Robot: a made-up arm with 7 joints.
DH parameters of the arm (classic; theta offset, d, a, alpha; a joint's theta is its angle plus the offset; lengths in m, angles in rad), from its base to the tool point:
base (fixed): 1.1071 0 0.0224 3.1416
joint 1: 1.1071 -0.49 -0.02 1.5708
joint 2: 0 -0.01 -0.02 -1.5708
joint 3: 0 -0.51 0 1.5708
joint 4: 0 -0.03 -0.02 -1.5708
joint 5: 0 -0.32 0 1.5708
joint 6: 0 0.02 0.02 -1.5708
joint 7: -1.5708 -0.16 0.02 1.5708
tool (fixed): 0 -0.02 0 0
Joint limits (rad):
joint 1: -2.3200..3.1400
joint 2: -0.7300..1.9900
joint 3: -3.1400..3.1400
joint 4: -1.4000..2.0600
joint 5: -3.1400..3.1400
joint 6: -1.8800..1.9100
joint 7: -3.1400..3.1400
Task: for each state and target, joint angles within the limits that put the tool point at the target. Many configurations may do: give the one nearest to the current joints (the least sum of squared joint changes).
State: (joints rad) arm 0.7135 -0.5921 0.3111 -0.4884 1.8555 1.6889 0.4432
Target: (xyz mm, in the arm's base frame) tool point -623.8 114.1 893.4
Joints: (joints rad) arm 0.3833 -0.6741 0.2156 -0.5808 1.8877 1.7721 0.4532
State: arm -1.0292 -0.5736 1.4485 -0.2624 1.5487 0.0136 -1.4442
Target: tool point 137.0 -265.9 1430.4
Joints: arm -1.5581 -0.2380 1.3952 0.1963 1.5535 0.0219 -1.4194
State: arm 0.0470 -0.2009 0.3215 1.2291 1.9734 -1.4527 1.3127
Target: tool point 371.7 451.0 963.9
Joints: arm -0.6429 0.3883 -0.0876 1.1324 1.8830 -1.3246 1.3084
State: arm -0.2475 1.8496 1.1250 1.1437 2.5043 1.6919 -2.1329
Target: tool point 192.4 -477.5 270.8
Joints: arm 0.4069 1.9900 0.9237 2.0453 2.2016 1.5420 -2.0972
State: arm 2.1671 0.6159 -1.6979 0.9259 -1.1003 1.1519 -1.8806
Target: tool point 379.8 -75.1 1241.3
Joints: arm 2.3166 -0.0112 -1.7087 0.9757 -1.1032 0.8007 -1.9028
